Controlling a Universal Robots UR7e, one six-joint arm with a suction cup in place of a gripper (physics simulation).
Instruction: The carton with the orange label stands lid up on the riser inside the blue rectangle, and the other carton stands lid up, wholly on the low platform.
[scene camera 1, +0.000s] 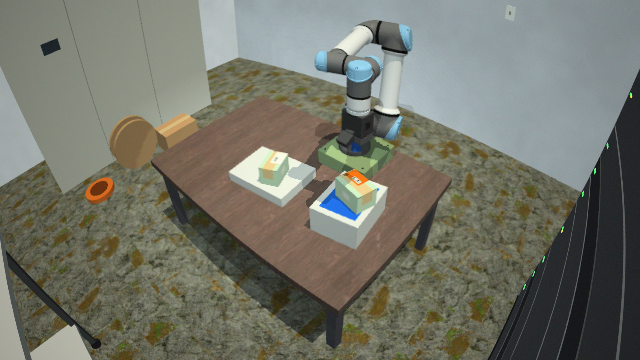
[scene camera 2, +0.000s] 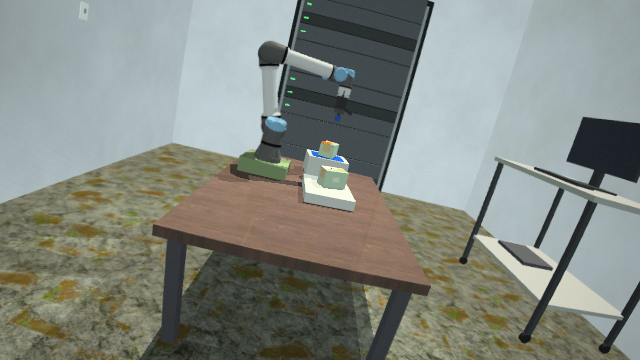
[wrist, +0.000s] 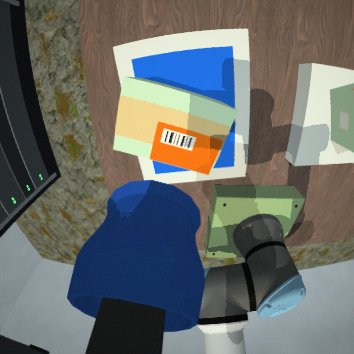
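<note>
The carton with the orange label (scene camera 1: 356, 192) (scene camera 2: 328, 149) (wrist: 170, 117) stands label up on the riser (scene camera 1: 332, 227) (scene camera 2: 312, 165) (wrist: 190, 40), turned at an angle to the blue rectangle (scene camera 1: 337, 206) (wrist: 180, 65). In scene camera 1 its right lower corner appears to reach past the blue edge towards the riser's right edge. The other carton (scene camera 1: 272, 170) (scene camera 2: 334, 178) (wrist: 345, 100) stands upright on the low platform (scene camera 1: 242, 170) (scene camera 2: 327, 200) (wrist: 320, 85), white label on top. My suction cup (scene camera 1: 356, 147) (scene camera 2: 337, 118) (wrist: 152, 192) is off, apart from both cartons, above the orange-labelled one.
The green robot base (scene camera 1: 335, 157) (scene camera 2: 250, 165) (wrist: 225, 210) stands on the table (scene camera 1: 215, 200) (scene camera 2: 280, 235) beside the riser and platform. A dark rack (scene camera 2: 350, 30) stands behind the table. A cart (scene camera 2: 565, 185) with a monitor (scene camera 2: 607, 147) stands at the right in scene camera 2.
</note>
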